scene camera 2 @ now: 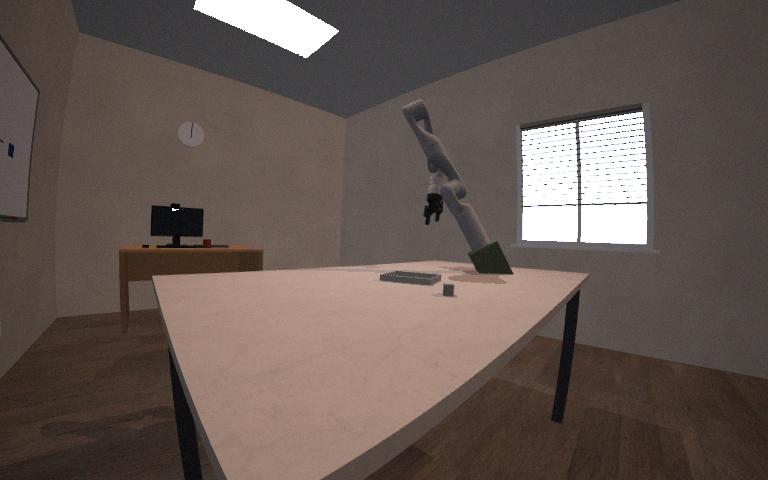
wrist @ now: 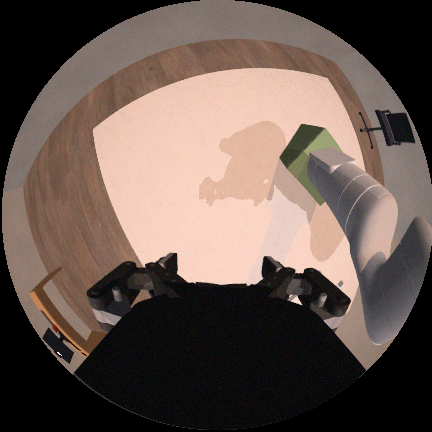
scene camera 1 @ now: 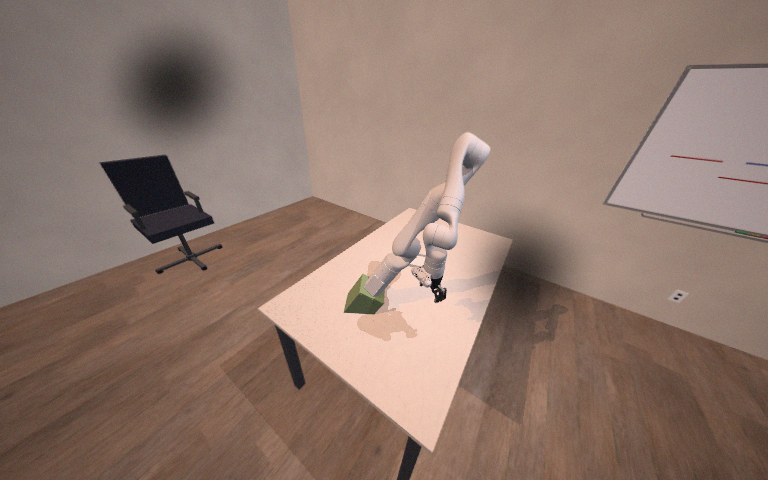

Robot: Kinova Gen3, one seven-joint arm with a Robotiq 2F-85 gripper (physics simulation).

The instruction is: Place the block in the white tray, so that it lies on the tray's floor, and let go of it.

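Seen in the pictures: gripper, fingertip midpoint: [scene camera 2: 431, 223] [wrist: 219, 264] [scene camera 1: 429, 293]; arm's base, link origin: [scene camera 2: 481, 247] [wrist: 324, 169] [scene camera 1: 373, 287].
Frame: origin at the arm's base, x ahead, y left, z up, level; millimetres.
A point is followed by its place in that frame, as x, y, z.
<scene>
The block [scene camera 2: 448, 289] @(606, 115, -95), small and grey, sits on the table beside the tray, to its right and nearer the camera in scene camera 2. The tray [scene camera 2: 404, 280] @(515, -76, -103), low-walled and grey in this light, lies flat on the table. My gripper [scene camera 1: 440, 300] @(-9, -265, 108) [scene camera 2: 432, 221] @(-9, -265, 108) [wrist: 219, 264] @(-9, -265, 108) is open and empty, high above the table, with its fingers pointing down. In scene camera 1 neither the block nor the tray can be made out clearly; the arm covers part of the table. In the wrist view a tiny grey spot at the right may be the block.
The arm rises from a tilted green base [scene camera 1: 363, 298] @(-75, 7, -6) [scene camera 2: 491, 259] @(43, 60, -50) [wrist: 301, 145] @(-63, -19, -25) on the table [scene camera 1: 396, 373] @(-250, -248, -111) [scene camera 2: 317, 339] @(1009, 111, -111) [wrist: 165, 150] @(-191, -275, -111). A black chair [scene camera 1: 172, 220], a whiteboard [scene camera 1: 702, 141] and a wooden desk [scene camera 2: 186, 263] stand or hang away from the table.
</scene>
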